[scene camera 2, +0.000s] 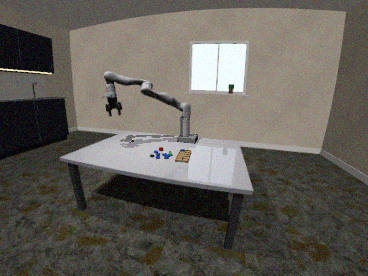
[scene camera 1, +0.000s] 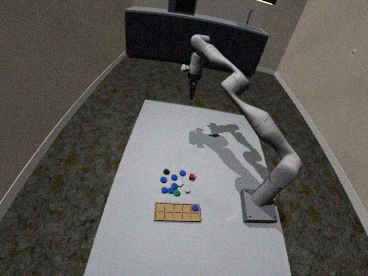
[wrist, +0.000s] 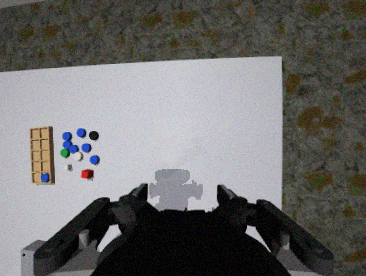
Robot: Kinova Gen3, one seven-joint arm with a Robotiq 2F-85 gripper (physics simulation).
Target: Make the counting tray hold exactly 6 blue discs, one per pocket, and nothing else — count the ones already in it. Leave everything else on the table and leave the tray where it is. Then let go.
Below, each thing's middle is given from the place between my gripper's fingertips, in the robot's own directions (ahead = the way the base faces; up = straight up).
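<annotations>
Wooden counting tray [scene camera 1: 178,212], visible to me: 590 mm to the left of my hand, 40 mm ahead of it and 270 mm below it.
</annotations>
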